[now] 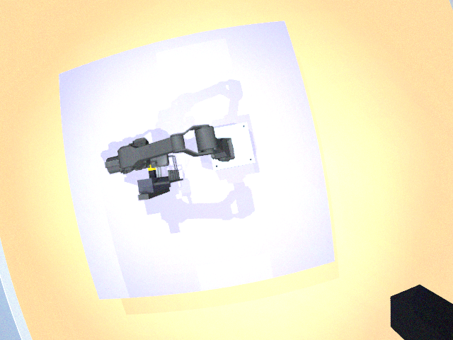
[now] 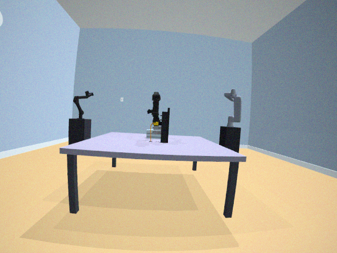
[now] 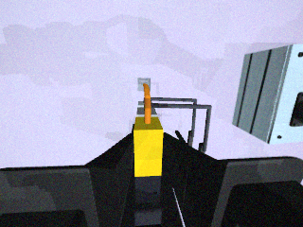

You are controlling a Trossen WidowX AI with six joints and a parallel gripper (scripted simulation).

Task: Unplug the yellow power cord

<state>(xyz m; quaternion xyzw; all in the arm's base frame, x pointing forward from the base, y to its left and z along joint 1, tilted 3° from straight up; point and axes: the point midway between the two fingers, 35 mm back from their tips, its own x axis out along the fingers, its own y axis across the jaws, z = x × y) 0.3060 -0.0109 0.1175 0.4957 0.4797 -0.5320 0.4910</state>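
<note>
My gripper tip is now 3 cm to the right of the yellow plug. From my gripper tip the other things lie so: dark upright panel: 1 cm ahead, 10 cm to the left, 4 cm below.
</note>
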